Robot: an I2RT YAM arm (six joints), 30 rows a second.
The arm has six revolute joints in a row. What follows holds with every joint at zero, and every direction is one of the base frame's. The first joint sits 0.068 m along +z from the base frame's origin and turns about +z. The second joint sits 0.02 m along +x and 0.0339 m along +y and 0.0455 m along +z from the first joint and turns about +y. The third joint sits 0.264 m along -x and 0.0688 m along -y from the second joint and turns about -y. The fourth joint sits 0.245 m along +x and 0.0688 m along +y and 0.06 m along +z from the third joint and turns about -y. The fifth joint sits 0.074 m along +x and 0.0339 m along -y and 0.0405 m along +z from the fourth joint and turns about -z. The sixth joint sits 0.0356 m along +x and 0.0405 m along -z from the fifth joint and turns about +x. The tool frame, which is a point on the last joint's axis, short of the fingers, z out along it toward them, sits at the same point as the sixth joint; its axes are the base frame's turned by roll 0, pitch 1.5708 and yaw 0 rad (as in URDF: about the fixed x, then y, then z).
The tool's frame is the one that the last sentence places.
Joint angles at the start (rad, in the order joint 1, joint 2, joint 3, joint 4, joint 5, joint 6):
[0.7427, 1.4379, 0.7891, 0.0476, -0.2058, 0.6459]
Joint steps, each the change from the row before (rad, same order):
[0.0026, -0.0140, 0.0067, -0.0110, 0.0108, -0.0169]
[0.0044, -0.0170, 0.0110, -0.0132, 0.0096, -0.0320]
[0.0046, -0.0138, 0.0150, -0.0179, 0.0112, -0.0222]
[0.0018, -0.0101, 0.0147, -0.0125, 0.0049, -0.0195]
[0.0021, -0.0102, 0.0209, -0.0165, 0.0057, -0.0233]
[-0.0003, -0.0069, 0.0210, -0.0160, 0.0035, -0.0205]
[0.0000, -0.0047, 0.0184, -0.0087, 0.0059, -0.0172]
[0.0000, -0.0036, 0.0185, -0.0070, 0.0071, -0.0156]
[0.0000, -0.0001, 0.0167, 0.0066, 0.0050, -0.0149]
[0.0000, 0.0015, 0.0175, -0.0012, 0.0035, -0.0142]
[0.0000, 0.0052, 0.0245, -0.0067, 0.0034, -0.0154]
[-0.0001, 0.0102, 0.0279, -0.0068, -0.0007, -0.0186]
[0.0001, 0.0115, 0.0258, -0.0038, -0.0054, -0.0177]
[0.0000, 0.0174, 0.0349, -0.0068, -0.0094, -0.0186]
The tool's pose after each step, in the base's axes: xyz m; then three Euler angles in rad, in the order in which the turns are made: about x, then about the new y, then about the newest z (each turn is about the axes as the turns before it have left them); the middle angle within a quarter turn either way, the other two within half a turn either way. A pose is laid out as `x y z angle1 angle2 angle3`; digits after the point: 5 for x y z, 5 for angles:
0.21966 0.21210 0.21850 -2.23784 0.48596 2.68166
0.21829 0.21220 0.22569 -2.22674 0.49768 2.63924
0.21727 0.21263 0.23287 -2.22004 0.50886 2.60941
0.21706 0.21294 0.23945 -2.20946 0.51719 2.58167
0.21708 0.21357 0.24779 -2.19665 0.52690 2.54849
0.21775 0.21391 0.25533 -2.18618 0.53533 2.52092
0.21859 0.21441 0.26209 -2.17403 0.54667 2.49521
0.21954 0.21497 0.26876 -2.16150 0.55930 2.47076
0.22112 0.21622 0.27516 -2.13875 0.57318 2.44028
0.22254 0.21740 0.28066 -2.12427 0.58212 2.41611
0.22461 0.21919 0.28698 -2.11198 0.59003 2.39219
0.22736 0.22178 0.29302 -2.09963 0.59350 2.36527
0.23003 0.22461 0.29822 -2.08555 0.59219 2.33821
0.23375 0.22859 0.30450 -2.06961 0.58718 2.30919

